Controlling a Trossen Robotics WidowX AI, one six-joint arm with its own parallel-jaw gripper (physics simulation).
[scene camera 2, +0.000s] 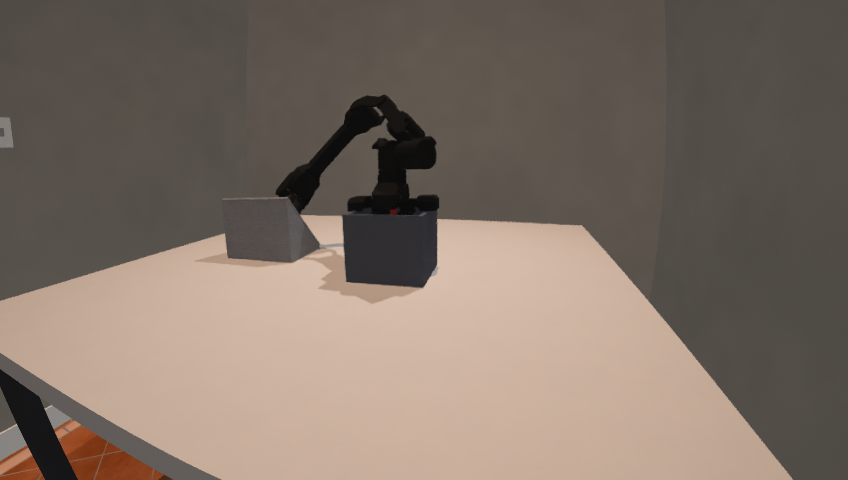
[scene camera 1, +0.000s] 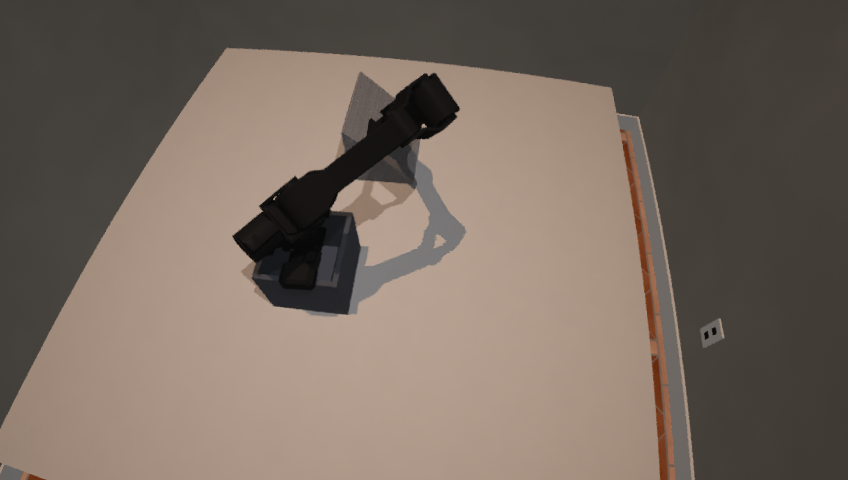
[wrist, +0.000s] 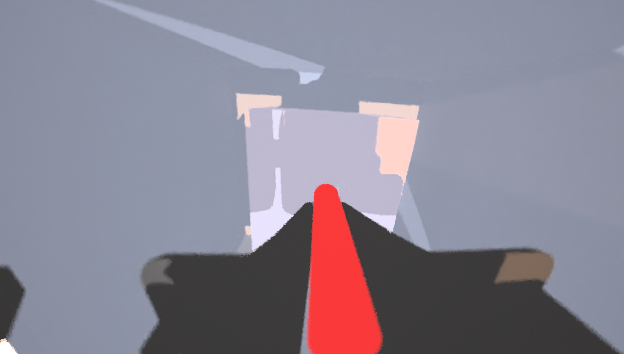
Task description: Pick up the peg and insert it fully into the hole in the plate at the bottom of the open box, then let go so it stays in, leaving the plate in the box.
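Seen in the pictures: gripper, between the fingertips: [scene camera 1: 315, 263] [wrist: 324, 209]; arm's base, origin of its link: [scene camera 2: 283, 218].
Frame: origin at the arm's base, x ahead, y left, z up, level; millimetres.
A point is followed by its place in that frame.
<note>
The red peg [scene camera 2: 393, 211] {x 328, y -122, z 35 mm} [wrist: 340, 280] {x 326, y -122, z 30 mm} is held between the fingers of my gripper [wrist: 324, 209] {x 325, y -101, z -36 mm}, which is shut on it. In the wrist view the peg runs from the bottom edge up between the black fingers, its far end over the pale plate [wrist: 325, 145] {x 325, y -137, z -42 mm}. The plate lies at the bottom of the open dark blue-grey box [scene camera 1: 324, 302] {x 406, y -71, z -43 mm} [scene camera 2: 383, 249] {x 322, y -188, z -28 mm} [wrist: 150, 125] {x 391, y -151, z -10 mm}. My fingers reach down inside the box, and its walls and the arm hide them in both scene views. The hole in the plate does not show, and I cannot tell whether the peg's end is in it.
A grey wedge-shaped block [scene camera 1: 360, 110] {x -37, y -43, z 44 mm} [scene camera 2: 258, 230] {x -41, y -67, z -21 mm} stands near the arm's base, apart from the box. The black arm [scene camera 1: 360, 157] {x 309, y 24, z 264 mm} [scene camera 2: 330, 151] {x 111, y 76, z 169 mm} reaches over from there to the box. Both stand on the beige table [scene camera 1: 476, 356] {x 484, y 229, z -100 mm} [scene camera 2: 416, 356] {x 426, y -449, z -100 mm}.
</note>
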